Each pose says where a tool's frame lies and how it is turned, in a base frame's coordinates. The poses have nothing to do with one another.
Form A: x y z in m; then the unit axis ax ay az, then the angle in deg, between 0 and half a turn.
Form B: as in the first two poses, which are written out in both.
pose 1, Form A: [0.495 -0.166 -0.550 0.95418 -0.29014 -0.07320 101.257]
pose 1, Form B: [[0.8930 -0.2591 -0.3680], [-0.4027 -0.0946 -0.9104], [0.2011 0.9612 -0.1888]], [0.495 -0.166 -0.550]
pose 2, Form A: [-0.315 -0.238 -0.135 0.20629 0.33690 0.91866 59.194]
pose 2, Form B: [[0.5329 -0.7551 0.3818], [0.8230 0.5675 -0.0262], [-0.1969 0.3282 0.9239]], [-0.315 -0.238 -0.135]
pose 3, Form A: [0.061 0.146 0.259 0.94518 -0.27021 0.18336 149.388]
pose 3, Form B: [[0.8016 -0.5686 0.1849], [-0.3818 -0.7248 -0.5735], [0.4601 0.3891 -0.7981]], [0.061 0.146 0.259]
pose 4, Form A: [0.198 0.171 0.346 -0.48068 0.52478 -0.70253 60.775]
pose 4, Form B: [[0.6065 0.4840 0.6308], [-0.7422 0.6292 0.2308], [-0.2852 -0.6082 0.7408]], [0.198 0.171 0.346]
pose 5, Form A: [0.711 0.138 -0.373 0.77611 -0.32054 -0.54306 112.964]
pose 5, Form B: [[0.4472 0.1542 -0.8810], [-0.8459 -0.2473 -0.4726], [-0.2908 0.9566 0.0198]], [0.711 0.138 -0.373]
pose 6, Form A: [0.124 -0.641 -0.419 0.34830 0.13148 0.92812 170.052]
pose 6, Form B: [[-0.7442 -0.0694 0.6644], [0.2512 -0.9507 0.1821], [0.6190 0.3024 0.7249]], [0.124 -0.641 -0.419]
